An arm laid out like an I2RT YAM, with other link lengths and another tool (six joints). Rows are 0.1 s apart.
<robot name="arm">
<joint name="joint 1" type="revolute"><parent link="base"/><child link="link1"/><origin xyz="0 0 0.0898" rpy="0 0 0"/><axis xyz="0 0 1"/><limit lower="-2.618" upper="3.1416"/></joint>
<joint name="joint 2" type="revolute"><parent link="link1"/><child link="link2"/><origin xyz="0.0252 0.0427 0.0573" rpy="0 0 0"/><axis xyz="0 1 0"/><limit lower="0" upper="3.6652"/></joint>
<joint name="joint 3" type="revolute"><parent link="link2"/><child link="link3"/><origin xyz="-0.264 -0.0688 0" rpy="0 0 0"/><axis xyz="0 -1 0"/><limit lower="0" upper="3.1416"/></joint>
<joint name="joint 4" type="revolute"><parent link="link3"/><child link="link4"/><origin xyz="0.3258 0.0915 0.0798" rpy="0 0 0"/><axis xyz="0 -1 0"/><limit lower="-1.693" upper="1.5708"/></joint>
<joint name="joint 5" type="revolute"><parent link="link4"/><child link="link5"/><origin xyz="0.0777 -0.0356 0.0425" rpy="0 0 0"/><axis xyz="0 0 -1"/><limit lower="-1.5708" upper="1.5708"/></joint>
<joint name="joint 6" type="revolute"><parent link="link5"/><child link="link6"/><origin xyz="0.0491 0 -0.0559" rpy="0 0 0"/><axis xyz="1 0 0"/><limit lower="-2.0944" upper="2.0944"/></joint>
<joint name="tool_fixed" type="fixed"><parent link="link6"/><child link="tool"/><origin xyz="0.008 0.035 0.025" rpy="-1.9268 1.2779 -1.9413"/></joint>
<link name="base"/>
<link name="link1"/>
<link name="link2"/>
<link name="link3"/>
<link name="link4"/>
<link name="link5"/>
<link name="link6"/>
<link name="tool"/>
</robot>
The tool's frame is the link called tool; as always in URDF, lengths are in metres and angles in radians.
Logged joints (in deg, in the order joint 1, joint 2, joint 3, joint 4, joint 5, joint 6), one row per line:
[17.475 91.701 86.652 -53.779 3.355 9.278]
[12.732 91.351 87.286 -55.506 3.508 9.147]
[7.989 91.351 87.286 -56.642 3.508 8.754]
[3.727 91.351 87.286 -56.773 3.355 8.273]
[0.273 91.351 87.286 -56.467 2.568 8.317]
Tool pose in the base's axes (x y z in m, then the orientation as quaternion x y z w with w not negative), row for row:
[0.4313 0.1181 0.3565 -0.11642 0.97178 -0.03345 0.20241]
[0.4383 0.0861 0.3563 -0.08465 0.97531 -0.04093 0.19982]
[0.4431 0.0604 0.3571 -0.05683 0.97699 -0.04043 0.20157]
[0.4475 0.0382 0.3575 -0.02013 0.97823 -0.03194 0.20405]
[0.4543 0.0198 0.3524 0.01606 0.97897 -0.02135 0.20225]
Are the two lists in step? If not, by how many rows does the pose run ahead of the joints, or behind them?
The pose runs 2 rows ahead of the joints: the pose in row i belongs to the joints in row i + 2.
